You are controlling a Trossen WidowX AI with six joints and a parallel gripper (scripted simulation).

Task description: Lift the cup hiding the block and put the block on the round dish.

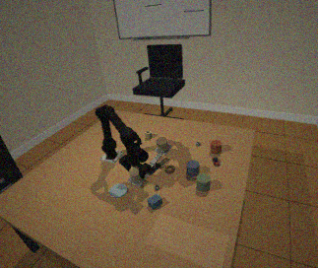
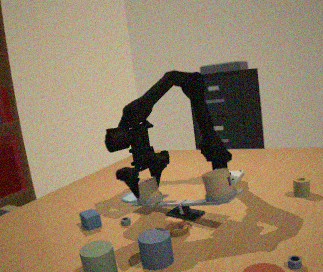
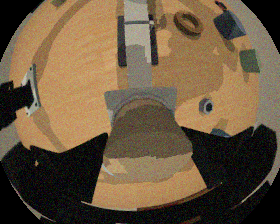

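Now: gripper tip 8 cm past the pale blue round dish, 9 cm to the left of it and 4 cm above it. From my gripper tip the other things lie so: grey-lilac block: 1 cm below; tan cup: 2 cm to the right, 1 cm above; balance beam: 4 cm ahead, 13 cm to the left, 1 cm below.
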